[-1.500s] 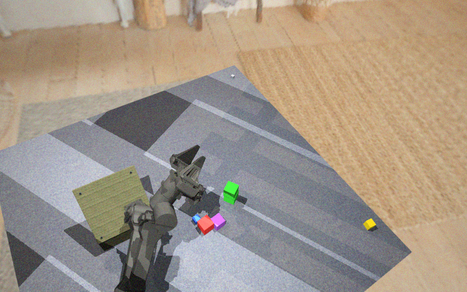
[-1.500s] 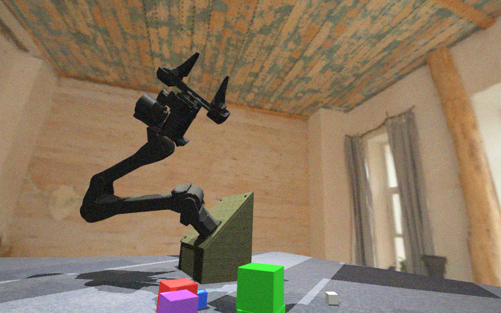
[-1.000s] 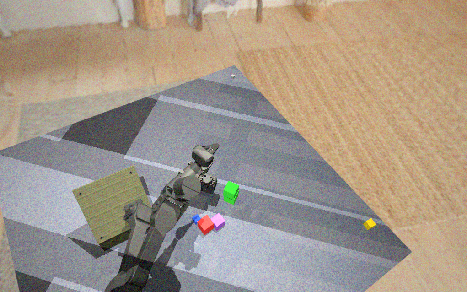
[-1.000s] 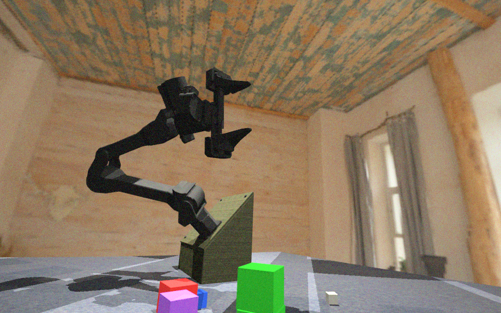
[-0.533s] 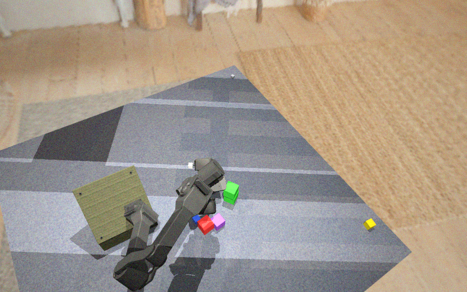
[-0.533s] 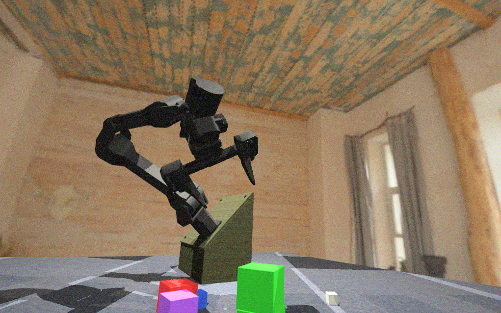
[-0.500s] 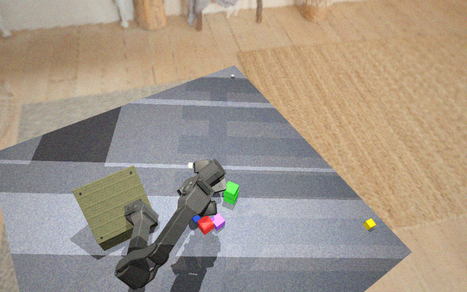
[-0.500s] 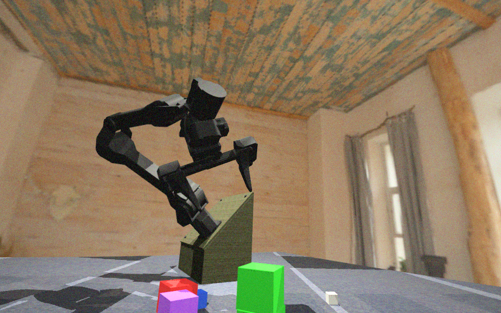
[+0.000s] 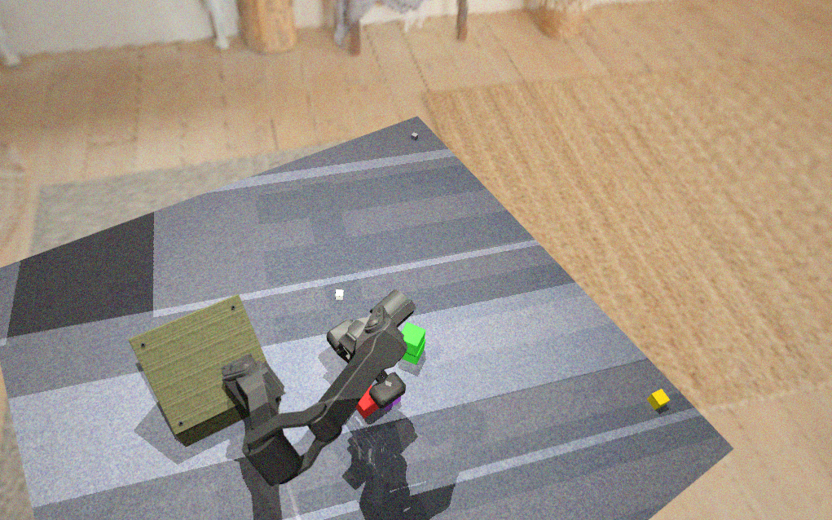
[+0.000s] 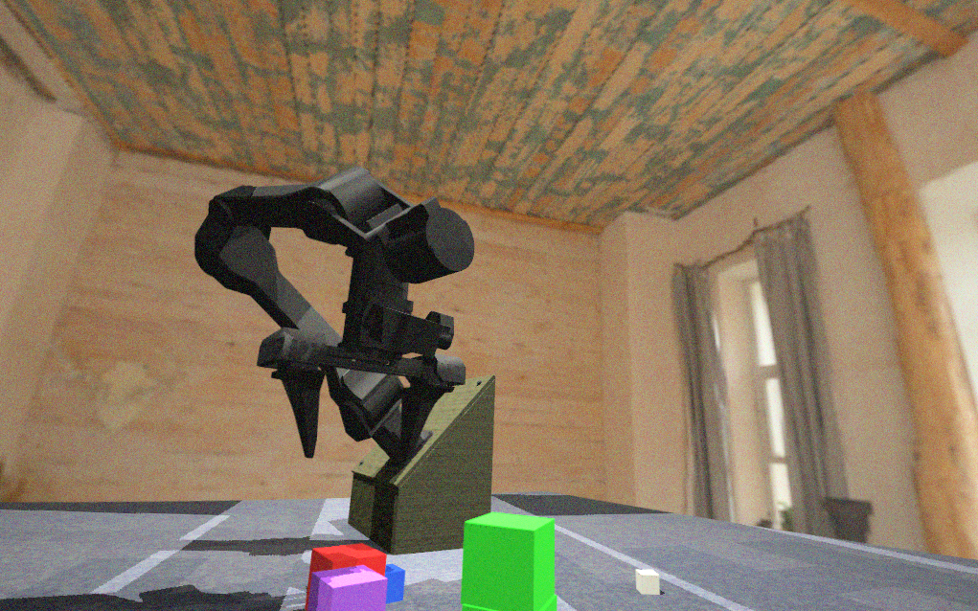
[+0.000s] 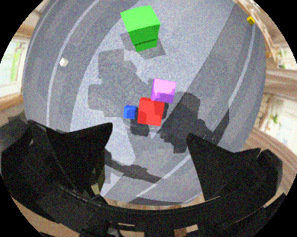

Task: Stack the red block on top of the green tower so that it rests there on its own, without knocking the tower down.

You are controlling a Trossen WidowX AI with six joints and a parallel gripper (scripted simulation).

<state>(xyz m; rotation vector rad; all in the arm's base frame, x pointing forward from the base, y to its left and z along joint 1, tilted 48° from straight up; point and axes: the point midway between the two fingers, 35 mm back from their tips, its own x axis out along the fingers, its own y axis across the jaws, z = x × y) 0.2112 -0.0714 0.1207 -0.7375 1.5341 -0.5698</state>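
Right now my gripper tip is 10 cm above the red block. Also, from my gripper tip: purple block 10 cm below, 5 cm ahead, 1 cm to the right; small blue block 11 cm below, 4 cm to the left, 2 cm behind; small white cube 28 cm to the left, 11 cm below, 8 cm ahead.
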